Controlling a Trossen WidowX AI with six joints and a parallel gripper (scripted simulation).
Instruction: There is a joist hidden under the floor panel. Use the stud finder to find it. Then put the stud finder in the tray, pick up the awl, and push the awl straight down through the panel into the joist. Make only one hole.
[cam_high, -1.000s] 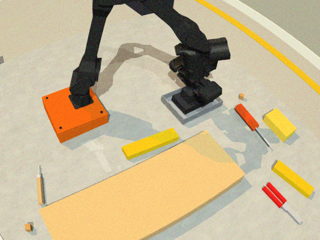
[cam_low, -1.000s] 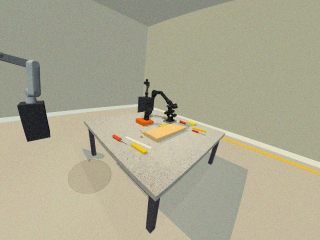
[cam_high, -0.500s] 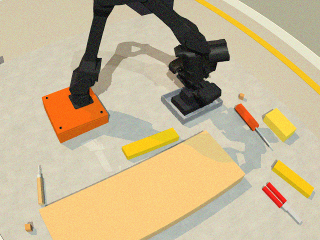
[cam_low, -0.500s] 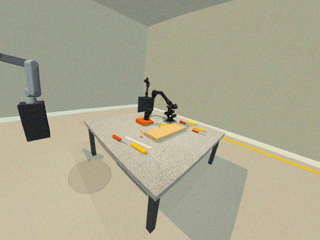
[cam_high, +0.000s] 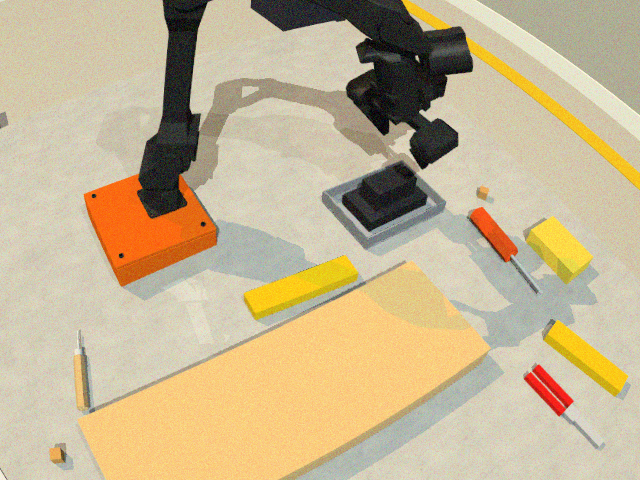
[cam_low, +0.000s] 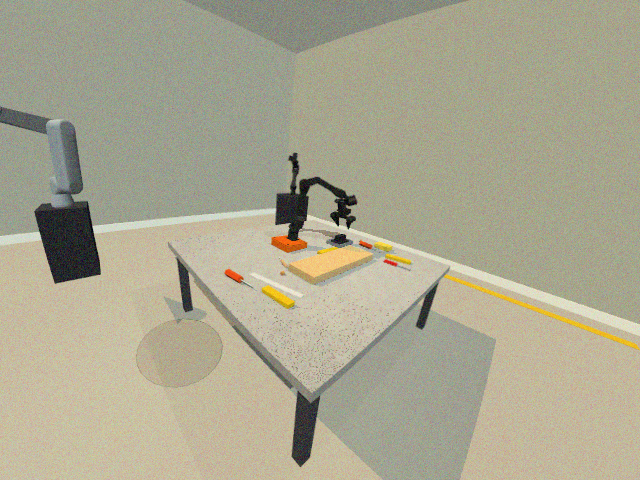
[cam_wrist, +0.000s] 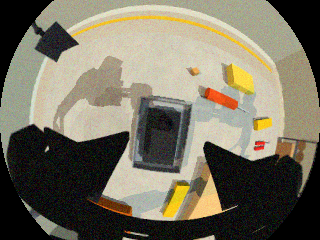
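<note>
The awl is 30 mm ahead of my gripper tip, 560 mm to the right of it and 110 mm below it. From my gripper tip the other things lie so: stud finder (70 mm below); grey tray (10 mm to the right, 100 mm below).
</note>
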